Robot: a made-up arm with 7 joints.
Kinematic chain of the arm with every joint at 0, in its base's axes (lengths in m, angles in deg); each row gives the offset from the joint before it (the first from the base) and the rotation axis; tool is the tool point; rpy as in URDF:
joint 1: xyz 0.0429 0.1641 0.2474 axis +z
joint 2: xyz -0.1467 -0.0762 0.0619 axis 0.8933 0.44 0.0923
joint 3: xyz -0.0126 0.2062 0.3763 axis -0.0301 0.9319 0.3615
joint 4: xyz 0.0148 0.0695 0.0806 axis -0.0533 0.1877 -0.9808
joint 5: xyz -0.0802 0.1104 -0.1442 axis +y
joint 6: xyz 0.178 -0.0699 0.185 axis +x
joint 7: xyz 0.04 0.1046 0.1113 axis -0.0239 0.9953 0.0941
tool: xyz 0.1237 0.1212 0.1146 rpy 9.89 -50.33 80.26
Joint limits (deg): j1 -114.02..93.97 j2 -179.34..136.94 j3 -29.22..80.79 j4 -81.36..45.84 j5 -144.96..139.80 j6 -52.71..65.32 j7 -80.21..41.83
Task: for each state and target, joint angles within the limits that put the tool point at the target. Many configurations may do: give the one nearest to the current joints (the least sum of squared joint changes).
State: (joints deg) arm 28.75 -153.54 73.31 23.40 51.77 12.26 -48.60
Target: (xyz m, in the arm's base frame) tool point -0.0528 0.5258 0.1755
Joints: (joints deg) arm 51.88 -146.81 44.10 43.80 34.11 34.84 -52.77
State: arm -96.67 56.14 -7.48 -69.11 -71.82 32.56 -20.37
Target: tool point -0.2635 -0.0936 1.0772
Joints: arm -72.48 28.37 22.88 -72.38 -36.57 49.95 -16.41
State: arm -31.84 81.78 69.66 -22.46 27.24 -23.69 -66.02
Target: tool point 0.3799 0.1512 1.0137
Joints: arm -3.15 63.78 61.67 -15.05 17.76 -2.79 -55.10
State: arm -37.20 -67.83 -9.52 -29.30 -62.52 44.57 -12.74
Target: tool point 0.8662 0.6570 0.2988
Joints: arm -85.99 -73.64 9.14 -19.32 -35.27 38.01 -5.02
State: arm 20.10 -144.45 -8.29 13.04 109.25 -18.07 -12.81
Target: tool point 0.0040 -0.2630 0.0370
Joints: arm -19.66 -119.18 29.68 28.53 117.86 0.25 -11.33
